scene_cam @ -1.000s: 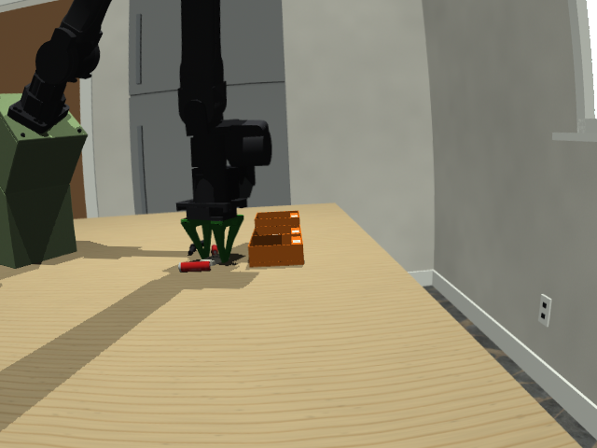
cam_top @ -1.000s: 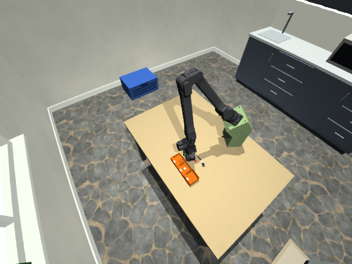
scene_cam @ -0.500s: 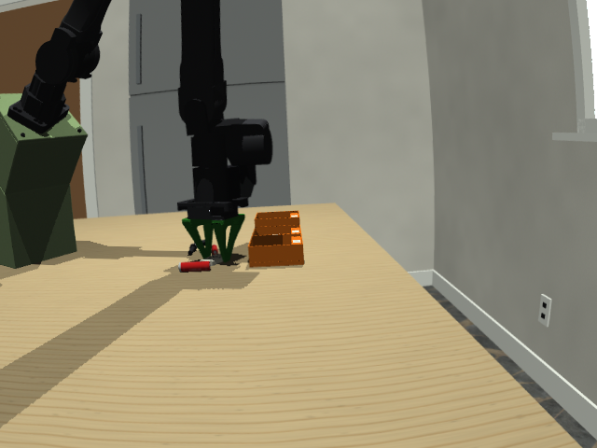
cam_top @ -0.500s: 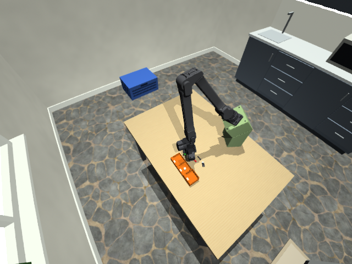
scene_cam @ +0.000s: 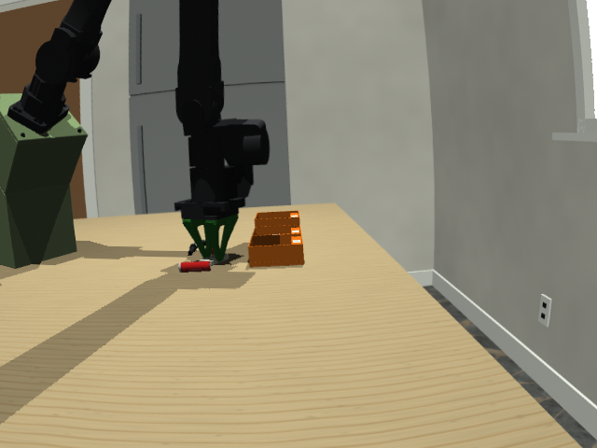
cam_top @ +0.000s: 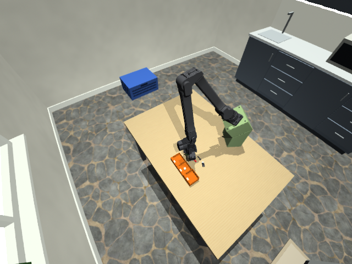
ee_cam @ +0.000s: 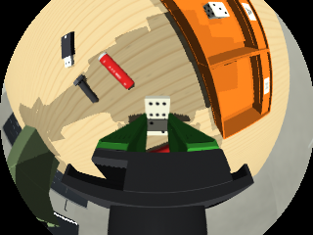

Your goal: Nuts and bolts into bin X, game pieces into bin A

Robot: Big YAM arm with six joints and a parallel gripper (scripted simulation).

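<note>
My hand is 12 cm short of the orange three-compartment bin tray, 6 cm to the right of it and 1 cm below it. Round my hand: white domino right at my hand; then dark bolt 9 cm to the left, 4 cm behind; then white die 11 cm ahead, 7 cm to the left.
</note>
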